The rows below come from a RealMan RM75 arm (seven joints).
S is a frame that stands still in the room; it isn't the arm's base.
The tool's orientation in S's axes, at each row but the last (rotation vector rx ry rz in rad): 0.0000 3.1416 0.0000; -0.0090 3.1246 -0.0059; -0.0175 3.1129 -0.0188; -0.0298 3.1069 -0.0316; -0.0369 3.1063 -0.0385; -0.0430 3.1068 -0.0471; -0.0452 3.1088 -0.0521; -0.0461 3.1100 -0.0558; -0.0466 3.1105 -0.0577; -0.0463 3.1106 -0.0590
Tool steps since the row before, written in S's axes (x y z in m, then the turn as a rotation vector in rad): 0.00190 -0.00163 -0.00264 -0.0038 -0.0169 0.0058; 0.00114 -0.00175 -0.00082 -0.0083 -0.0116 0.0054; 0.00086 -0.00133 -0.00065 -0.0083 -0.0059 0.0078; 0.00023 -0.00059 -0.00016 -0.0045 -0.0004 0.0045; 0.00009 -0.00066 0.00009 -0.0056 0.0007 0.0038; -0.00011 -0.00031 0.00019 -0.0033 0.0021 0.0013; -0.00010 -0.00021 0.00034 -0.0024 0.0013 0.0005; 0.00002 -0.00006 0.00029 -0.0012 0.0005 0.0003; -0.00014 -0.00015 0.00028 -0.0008 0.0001 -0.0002; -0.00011 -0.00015 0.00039 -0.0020 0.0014 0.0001
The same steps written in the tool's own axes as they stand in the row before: -0.00190 -0.00163 0.00264 0.0038 -0.0169 -0.0058; -0.00112 -0.00175 0.00085 0.0083 -0.0116 -0.0055; -0.00083 -0.00133 0.00069 0.0081 -0.0059 -0.0080; -0.00021 -0.00059 0.00018 0.0044 -0.0004 -0.0046; -0.00008 -0.00066 -0.00007 0.0054 0.0007 -0.0040; 0.00011 -0.00031 -0.00018 0.0032 0.0021 -0.0015; 0.00010 -0.00022 -0.00034 0.0023 0.0014 -0.0006; -0.00003 -0.00007 -0.00029 0.0012 0.0005 -0.0004; 0.00014 -0.00016 -0.00028 0.0008 0.0001 0.0002; 0.00010 -0.00016 -0.00039 0.0020 0.0015 -0.0002
